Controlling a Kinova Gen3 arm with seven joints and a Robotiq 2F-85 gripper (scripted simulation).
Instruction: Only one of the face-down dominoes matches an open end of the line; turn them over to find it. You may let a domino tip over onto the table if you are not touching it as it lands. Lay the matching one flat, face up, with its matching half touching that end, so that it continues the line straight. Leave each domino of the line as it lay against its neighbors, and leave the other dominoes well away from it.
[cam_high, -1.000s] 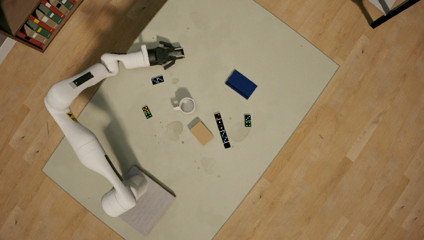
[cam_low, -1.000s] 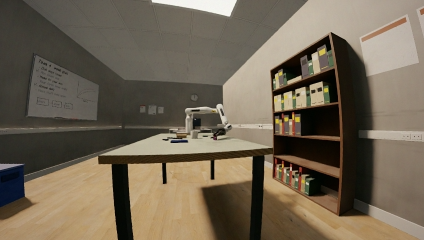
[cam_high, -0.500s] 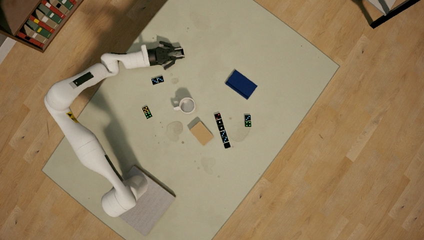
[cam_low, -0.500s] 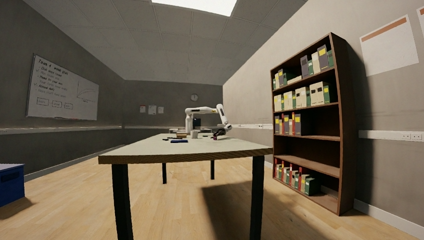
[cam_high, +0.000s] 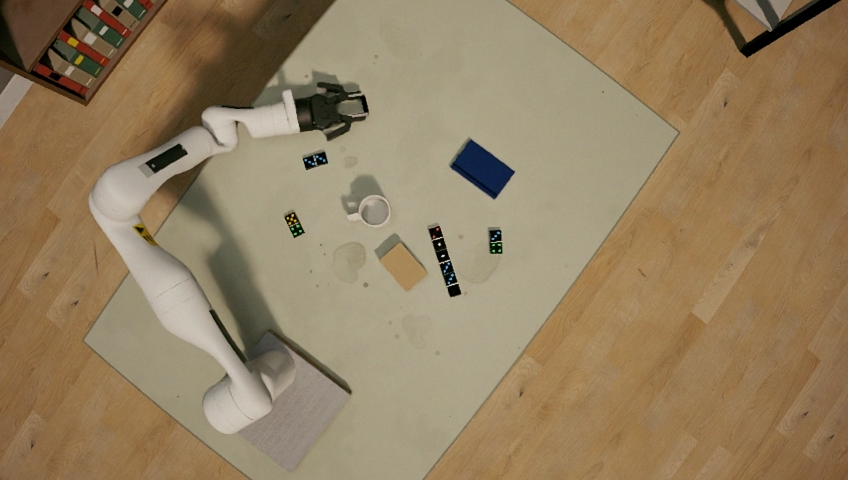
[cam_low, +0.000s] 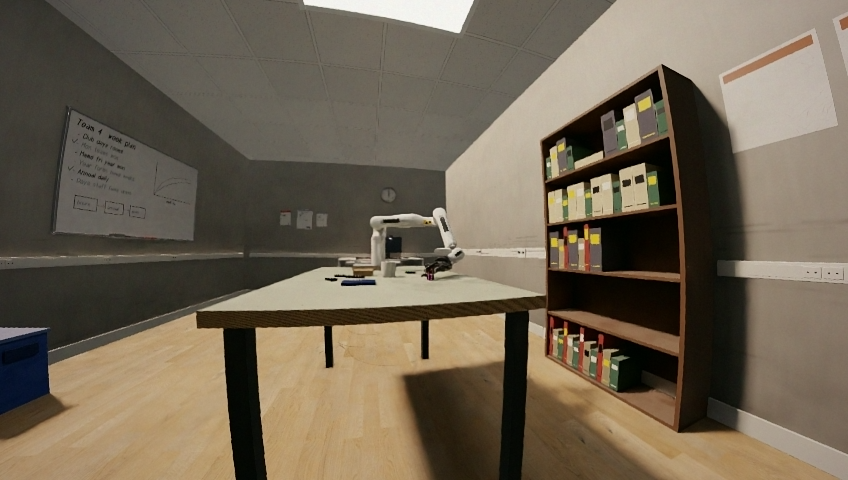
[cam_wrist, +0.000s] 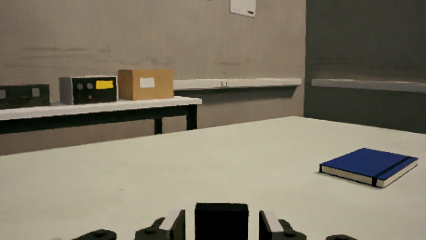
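The domino lies 10 mm ahead of my hand, 10 mm to the right of it and 20 mm below it. From my hand the other things lie so: white mug (170 mm behind, 180 mm to the right, 10 mm below); then tan block (230 mm behind, 300 mm to the right, 30 mm below).
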